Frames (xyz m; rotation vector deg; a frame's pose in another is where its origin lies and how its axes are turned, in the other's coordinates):
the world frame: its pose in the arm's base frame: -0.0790 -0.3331 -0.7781 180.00 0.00 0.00
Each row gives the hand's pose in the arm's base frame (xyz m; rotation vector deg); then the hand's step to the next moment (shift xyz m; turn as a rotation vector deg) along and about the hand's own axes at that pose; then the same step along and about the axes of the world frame.
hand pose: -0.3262 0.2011 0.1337 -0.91 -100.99 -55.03
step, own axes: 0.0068 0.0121 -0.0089 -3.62 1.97 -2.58
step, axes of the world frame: 0.0095 0.0001 -0.0135 4.44 -1.30 1.49
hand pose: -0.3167 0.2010 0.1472 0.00 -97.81 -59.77
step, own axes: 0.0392 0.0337 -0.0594 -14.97 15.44 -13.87
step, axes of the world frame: 0.0457 0.0353 -0.0535 24.32 -7.85 1.44
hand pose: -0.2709 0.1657 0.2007 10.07 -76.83 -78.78
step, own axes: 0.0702 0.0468 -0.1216 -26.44 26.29 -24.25
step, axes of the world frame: 0.0933 0.1097 -0.0340 42.19 -13.71 3.21
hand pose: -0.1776 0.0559 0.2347 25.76 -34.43 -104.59
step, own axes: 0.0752 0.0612 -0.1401 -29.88 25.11 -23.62
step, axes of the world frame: 0.1024 0.1129 0.0761 42.04 -17.39 3.37
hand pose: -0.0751 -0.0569 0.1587 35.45 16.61 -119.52
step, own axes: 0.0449 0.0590 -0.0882 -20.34 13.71 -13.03
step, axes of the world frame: 0.0564 0.0271 0.0968 24.84 -12.42 -0.19
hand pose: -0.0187 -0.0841 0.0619 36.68 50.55 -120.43
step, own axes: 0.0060 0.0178 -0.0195 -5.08 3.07 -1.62
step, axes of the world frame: 0.0135 -0.0036 0.0232 5.68 -2.03 -1.22
